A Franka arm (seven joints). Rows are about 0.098 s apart.
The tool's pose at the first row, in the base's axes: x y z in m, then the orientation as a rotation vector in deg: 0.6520 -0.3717 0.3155 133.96 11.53 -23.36
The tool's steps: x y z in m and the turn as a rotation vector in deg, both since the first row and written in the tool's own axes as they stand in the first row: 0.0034 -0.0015 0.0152 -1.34 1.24 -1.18; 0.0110 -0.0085 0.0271 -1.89 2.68 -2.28; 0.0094 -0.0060 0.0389 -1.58 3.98 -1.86; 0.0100 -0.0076 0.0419 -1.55 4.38 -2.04; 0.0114 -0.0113 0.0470 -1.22 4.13 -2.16; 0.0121 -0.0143 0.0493 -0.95 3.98 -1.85; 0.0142 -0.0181 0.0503 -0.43 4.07 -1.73; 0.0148 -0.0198 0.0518 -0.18 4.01 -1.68; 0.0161 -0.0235 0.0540 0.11 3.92 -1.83; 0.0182 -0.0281 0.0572 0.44 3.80 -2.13; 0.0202 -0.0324 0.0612 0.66 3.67 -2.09; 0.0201 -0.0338 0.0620 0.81 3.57 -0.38
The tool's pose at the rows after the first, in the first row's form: 0.6513 -0.3812 0.3031 132.92 13.72 -22.25; 0.6538 -0.3844 0.2879 132.68 15.77 -21.01; 0.6502 -0.3945 0.2821 133.28 15.86 -19.35; 0.6497 -0.3954 0.2788 133.39 16.25 -18.98; 0.6488 -0.3963 0.2725 133.66 16.23 -19.38; 0.6482 -0.3958 0.2687 133.90 15.75 -19.46; 0.6489 -0.3937 0.2648 134.44 15.58 -19.38; 0.6487 -0.3935 0.2625 134.68 15.46 -19.47; 0.6484 -0.3924 0.2582 134.94 15.55 -19.70; 0.6485 -0.3913 0.2523 135.23 15.80 -20.05; 0.6483 -0.3910 0.2461 135.42 15.66 -20.22; 0.6477 -0.3906 0.2447 135.58 13.56 -19.53
